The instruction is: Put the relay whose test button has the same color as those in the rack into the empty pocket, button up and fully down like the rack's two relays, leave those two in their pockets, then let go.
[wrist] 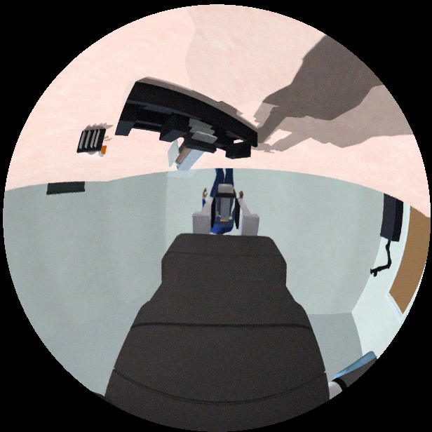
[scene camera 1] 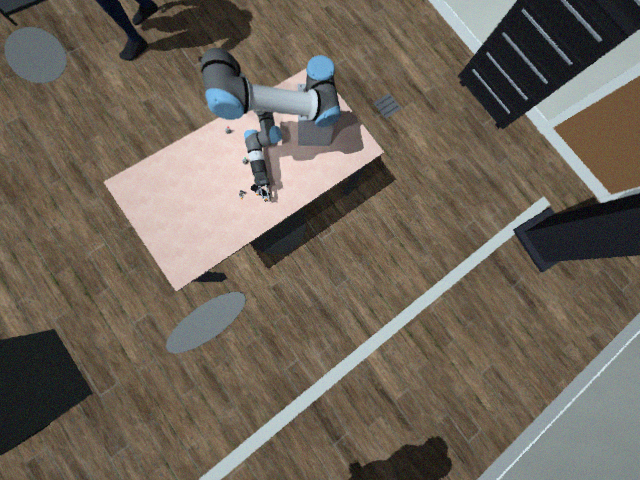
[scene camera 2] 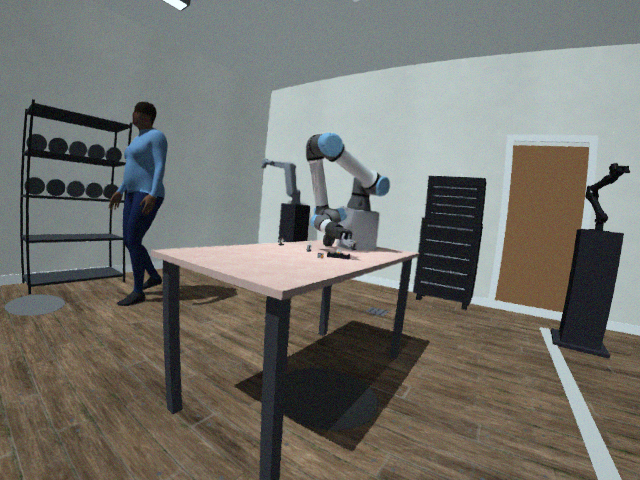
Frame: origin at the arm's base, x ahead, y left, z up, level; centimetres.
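Seen in the pictures: gripper, between the fingertips: point(scene camera 1: 265, 198) point(scene camera 2: 353, 245); arm's base, origin of its link: point(scene camera 2: 358, 209).
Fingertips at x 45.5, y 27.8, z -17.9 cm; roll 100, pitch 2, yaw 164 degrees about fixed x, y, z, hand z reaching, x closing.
Observation:
Offsets run from my fingertips to a thing's top centre. Level surfaces: height alone.
My gripper point(scene camera 1: 264, 193) point(scene camera 2: 350, 241) point(wrist: 224, 206) is shut on a relay point(wrist: 225, 204) with a clear housing and an orange patch near its end. The hand is tilted well over and holds it above the table, close to the rack. The black rack point(scene camera 2: 338, 255) point(wrist: 162, 98) lies on the table; the hand partly covers it in scene camera 1. Clear relay housing point(wrist: 190, 157) shows at the rack in the wrist view; its button colour and the empty pocket cannot be made out. A loose relay {dx +10.4, dy -10.5, dz -5.0 cm} point(scene camera 1: 241, 194) point(scene camera 2: 320, 255) point(wrist: 91, 140) with orange on it lies beside the rack.
Two more small relays, one with red on it {dx -0.1, dy -48.0, dz -2.7 cm} point(scene camera 1: 227, 130) point(scene camera 2: 280, 241) and one greenish {dx -0.3, dy -27.0, dz -2.7 cm} point(scene camera 1: 245, 160) point(scene camera 2: 308, 248), are on the pink table {dz -7.1 cm} point(scene camera 1: 170, 206) point(scene camera 2: 232, 263). The grey robot pedestal point(scene camera 1: 315, 133) point(scene camera 2: 368, 227) stands at the table's far end. A person point(scene camera 2: 146, 165) stands beyond the table.

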